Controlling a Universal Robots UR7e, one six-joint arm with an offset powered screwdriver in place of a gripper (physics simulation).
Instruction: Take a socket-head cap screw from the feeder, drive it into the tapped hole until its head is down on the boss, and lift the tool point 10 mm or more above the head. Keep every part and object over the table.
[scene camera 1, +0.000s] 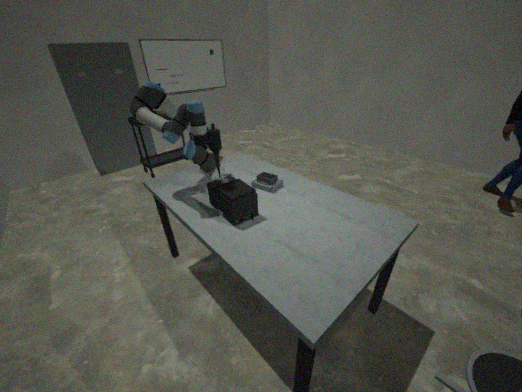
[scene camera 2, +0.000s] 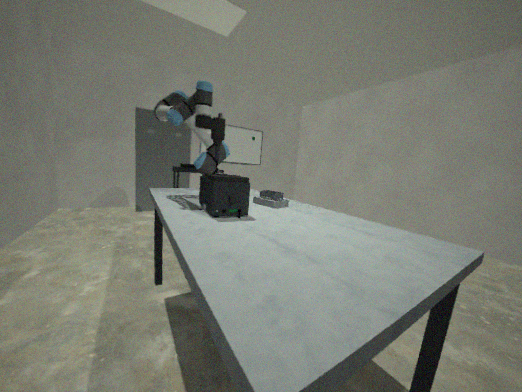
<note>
In view: a black box-shaped feeder (scene camera 2: 216, 193).
The black box-shaped feeder shows as well in scene camera 1 (scene camera 1: 235, 210).
</note>
